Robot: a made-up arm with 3 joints.
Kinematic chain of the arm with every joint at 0, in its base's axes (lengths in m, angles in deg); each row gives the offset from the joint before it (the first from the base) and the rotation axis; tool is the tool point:
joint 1: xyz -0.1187 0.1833 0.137 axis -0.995 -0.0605 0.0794
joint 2: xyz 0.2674 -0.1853 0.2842 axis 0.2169 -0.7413 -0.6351
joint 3: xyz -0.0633 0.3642 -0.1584 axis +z
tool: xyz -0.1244 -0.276 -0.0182
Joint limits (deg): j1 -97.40..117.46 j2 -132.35..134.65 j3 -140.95..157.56
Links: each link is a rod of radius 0.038 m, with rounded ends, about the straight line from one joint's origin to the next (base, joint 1, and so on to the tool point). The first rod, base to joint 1, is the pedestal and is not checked.
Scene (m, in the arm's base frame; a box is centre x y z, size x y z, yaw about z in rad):
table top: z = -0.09
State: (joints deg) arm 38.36 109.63 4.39
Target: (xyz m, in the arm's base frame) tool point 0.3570 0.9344 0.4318
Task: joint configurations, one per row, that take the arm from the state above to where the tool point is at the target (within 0.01 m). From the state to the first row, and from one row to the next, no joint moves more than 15 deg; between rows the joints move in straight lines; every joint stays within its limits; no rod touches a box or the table.
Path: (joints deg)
1: 43.61 108.86 17.98
2: 48.87 108.09 31.56
3: 54.12 107.32 45.15
4: 59.38 106.55 58.74
5: 64.63 105.78 72.33
6: 69.89 105.01 85.91
7: 75.14 104.24 99.50
8: 80.40 103.47 113.09
9: 85.65 102.70 126.68

